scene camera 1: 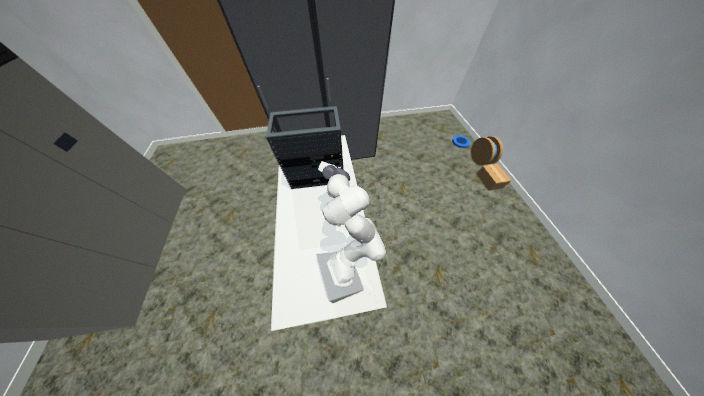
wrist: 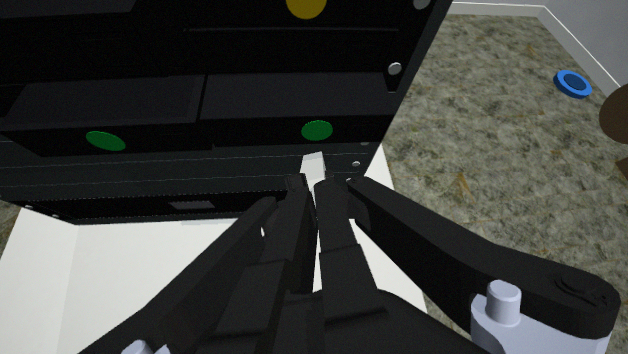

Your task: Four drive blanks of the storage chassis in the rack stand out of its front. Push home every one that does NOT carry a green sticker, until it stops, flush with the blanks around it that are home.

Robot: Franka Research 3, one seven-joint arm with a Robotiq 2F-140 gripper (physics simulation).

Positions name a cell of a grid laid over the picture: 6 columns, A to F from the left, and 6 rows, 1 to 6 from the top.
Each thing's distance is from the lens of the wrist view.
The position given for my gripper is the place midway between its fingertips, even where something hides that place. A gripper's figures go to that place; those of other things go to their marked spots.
my gripper (wrist: D3): 0.20 m
rack (wrist: B3): 0.17 m
